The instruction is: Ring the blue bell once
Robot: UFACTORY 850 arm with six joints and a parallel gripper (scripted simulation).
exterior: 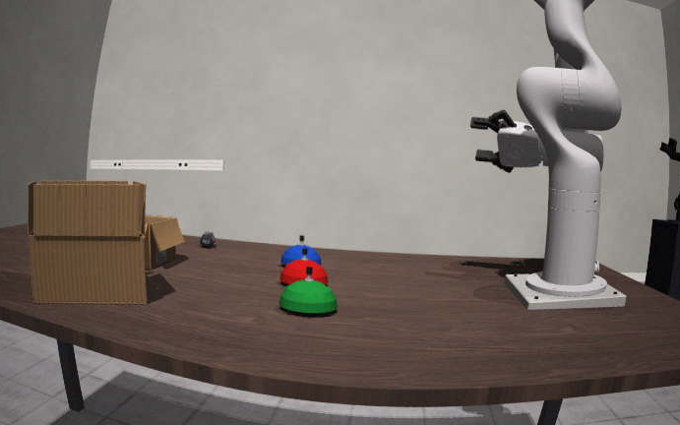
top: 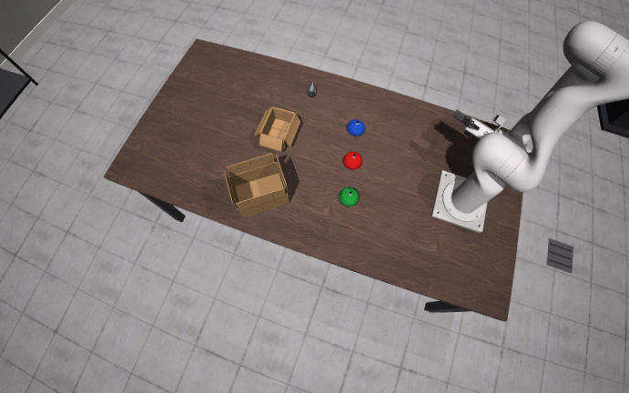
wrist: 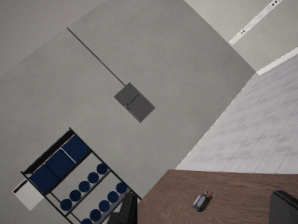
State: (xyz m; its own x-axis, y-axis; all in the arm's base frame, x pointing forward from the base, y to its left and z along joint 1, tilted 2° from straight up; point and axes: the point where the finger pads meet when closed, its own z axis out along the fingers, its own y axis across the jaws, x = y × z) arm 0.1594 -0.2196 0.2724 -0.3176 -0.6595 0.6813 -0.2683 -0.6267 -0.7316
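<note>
Right now the blue bell is 36 cm ahead of my hand, 25 cm below it and 3 cm to the right of it. Round my hand: dark object (61 cm ahead, 27 cm below, 19 cm to the right); then green bell (32 cm to the left, 32 cm ahead, 25 cm below); then red bell (34 cm ahead, 25 cm below, 15 cm to the left).
</note>
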